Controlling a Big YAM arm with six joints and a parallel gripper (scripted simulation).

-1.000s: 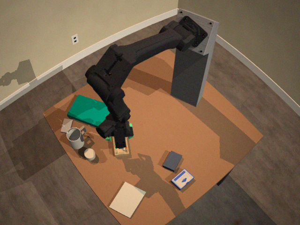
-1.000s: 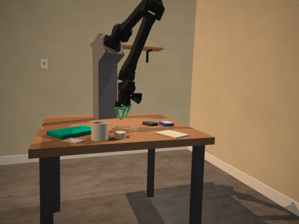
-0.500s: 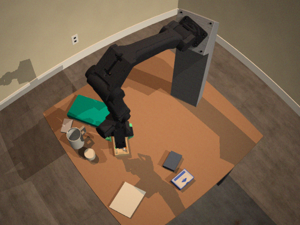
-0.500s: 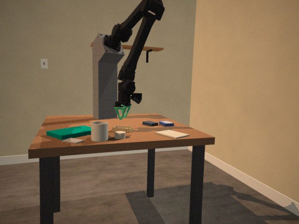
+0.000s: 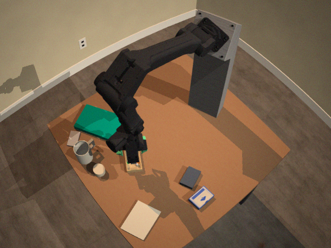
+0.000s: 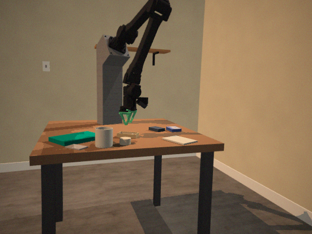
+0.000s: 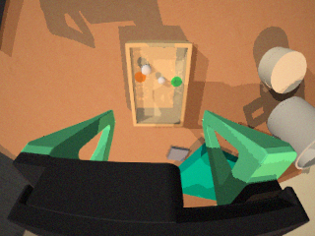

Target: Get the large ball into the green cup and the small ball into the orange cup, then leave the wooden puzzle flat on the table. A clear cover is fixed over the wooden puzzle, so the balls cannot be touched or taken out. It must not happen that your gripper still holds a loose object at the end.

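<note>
My gripper is now 8 cm above the wooden puzzle. The rest, counted from my hand: dark box (20 cm behind, 17 cm to the left, 7 cm below); grey mug (20 cm ahead, 10 cm to the right, 4 cm below); grey cube (14 cm to the right, 8 cm below).
</note>
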